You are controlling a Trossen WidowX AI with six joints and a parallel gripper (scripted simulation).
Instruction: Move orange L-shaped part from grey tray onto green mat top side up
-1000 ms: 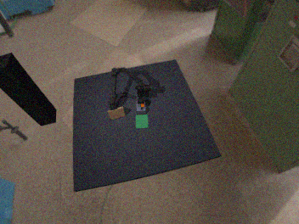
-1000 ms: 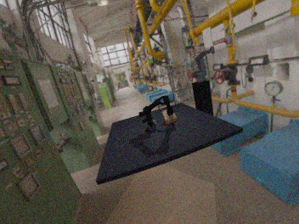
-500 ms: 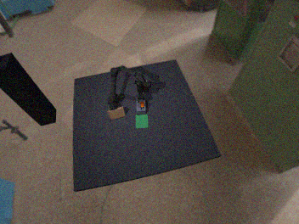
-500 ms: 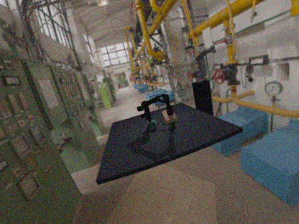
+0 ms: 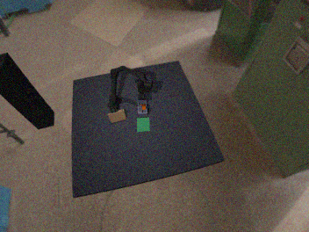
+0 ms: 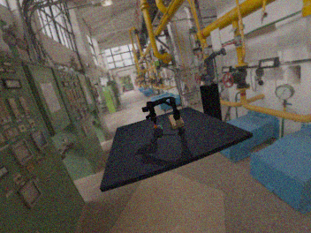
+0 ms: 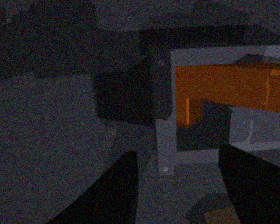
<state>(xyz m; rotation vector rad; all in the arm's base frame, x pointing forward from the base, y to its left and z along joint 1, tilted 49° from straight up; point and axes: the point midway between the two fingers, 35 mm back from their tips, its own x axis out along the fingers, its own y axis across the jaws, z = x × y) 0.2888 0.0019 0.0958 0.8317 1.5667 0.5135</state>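
The orange L-shaped part is 10 mm behind my gripper tip, 40 mm to the right of it and 100 mm below it. From my gripper tip the other things lie so: green mat 50 mm behind, 220 mm to the right, 160 mm below.
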